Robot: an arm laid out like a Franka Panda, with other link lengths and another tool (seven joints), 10 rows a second.
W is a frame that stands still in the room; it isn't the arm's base.
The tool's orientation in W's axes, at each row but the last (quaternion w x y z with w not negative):
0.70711, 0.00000, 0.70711, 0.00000
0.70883, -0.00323, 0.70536, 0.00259
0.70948, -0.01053, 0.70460, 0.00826
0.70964, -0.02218, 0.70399, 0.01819
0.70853, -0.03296, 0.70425, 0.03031
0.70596, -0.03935, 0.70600, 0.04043
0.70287, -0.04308, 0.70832, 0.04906
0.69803, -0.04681, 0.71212, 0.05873
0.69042, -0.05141, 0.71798, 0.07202
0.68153, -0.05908, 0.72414, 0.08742
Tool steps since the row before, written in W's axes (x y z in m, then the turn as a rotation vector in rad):
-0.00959, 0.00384, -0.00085, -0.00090, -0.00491, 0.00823
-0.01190, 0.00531, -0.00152, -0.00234, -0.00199, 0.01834
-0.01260, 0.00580, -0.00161, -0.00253, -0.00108, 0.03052
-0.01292, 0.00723, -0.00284, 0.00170, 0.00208, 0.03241
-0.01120, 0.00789, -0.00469, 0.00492, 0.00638, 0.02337
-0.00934, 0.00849, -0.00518, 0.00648, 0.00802, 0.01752
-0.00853, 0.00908, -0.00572, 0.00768, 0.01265, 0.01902
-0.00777, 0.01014, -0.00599, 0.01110, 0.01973, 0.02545
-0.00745, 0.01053, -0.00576, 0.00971, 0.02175, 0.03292
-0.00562, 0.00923, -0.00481, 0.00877, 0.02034, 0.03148
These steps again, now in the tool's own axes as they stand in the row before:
0.00085, 0.00384, -0.00959, -0.00823, -0.00491, -0.00090
0.00146, 0.00541, -0.01186, -0.01835, -0.00199, -0.00227
0.00150, 0.00614, -0.01245, -0.03053, -0.00111, -0.00235
0.00270, 0.00797, -0.01251, -0.03241, 0.00179, 0.00207
0.00459, 0.00888, -0.01048, -0.02336, 0.00582, 0.00561
0.00519, 0.00948, -0.00832, -0.01751, 0.00727, 0.00734
0.00586, 0.01006, -0.00724, -0.01898, 0.01171, 0.00912
0.00631, 0.01107, -0.00606, -0.02537, 0.01832, 0.01344
0.00633, 0.01147, -0.00529, -0.03273, 0.02079, 0.01215
0.00547, 0.00995, -0.00331, -0.03128, 0.01954, 0.01102

